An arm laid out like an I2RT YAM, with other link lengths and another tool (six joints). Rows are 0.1 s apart.
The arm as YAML. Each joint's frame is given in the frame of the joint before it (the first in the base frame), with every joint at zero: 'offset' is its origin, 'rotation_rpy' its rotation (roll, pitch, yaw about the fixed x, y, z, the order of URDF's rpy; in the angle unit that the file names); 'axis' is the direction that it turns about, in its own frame. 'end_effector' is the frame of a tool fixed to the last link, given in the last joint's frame.
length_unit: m
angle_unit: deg
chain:
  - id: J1
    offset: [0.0, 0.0, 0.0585]
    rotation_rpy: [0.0, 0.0, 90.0]
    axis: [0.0, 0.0, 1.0]
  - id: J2
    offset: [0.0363, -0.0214, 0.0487]
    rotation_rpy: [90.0, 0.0, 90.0]
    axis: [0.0, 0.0, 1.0]
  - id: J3
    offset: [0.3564, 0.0, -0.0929]
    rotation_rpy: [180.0, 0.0, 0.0]
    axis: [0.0, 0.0, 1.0]
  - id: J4
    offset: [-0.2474, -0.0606, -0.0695]
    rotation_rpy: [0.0, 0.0, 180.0]
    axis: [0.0, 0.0, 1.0]
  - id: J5
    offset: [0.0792, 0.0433, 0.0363]
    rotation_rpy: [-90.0, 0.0, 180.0]
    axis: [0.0, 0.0, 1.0]
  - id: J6
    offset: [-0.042, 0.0, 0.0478]
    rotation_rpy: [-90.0, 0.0, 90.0]
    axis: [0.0, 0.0, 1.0]
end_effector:
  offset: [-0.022, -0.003, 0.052]
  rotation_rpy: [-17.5, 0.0, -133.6]
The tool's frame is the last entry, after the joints.
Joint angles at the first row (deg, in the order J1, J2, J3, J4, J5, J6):
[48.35 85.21 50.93 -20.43 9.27 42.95]
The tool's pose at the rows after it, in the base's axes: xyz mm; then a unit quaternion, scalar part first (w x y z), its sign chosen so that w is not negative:
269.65 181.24 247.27 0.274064 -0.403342 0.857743 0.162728
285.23 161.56 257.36 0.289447 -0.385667 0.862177 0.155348
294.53 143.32 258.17 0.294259 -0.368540 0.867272 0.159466
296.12 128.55 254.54 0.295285 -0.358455 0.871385 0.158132
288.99 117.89 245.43 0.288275 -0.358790 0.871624 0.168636
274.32 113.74 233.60 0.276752 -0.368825 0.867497 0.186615
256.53 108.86 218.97 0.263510 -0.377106 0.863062 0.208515
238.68 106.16 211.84 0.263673 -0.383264 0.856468 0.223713
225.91 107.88 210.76 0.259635 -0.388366 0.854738 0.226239
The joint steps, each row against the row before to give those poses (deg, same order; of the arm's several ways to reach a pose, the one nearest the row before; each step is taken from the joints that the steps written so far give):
[-4.74 -0.67 4.26 -2.36 0.80 -3.70]
[-4.62 -0.63 1.18 -0.12 -0.91 -2.07]
[-4.14 -0.40 -0.26 0.53 -2.21 -1.13]
[-2.62 -0.72 -1.42 0.76 -1.07 -0.90]
[-1.62 -1.31 -2.84 1.02 -2.31 -0.84]
[-0.04 -1.78 -3.69 1.12 -2.61 -0.48]
[0.00 -2.06 -4.44 1.46 -2.99 -0.17]
[0.96 -2.89 -3.70 1.36 -1.35 0.58]
[2.08 -1.86 -1.24 -0.86 0.72 1.12]

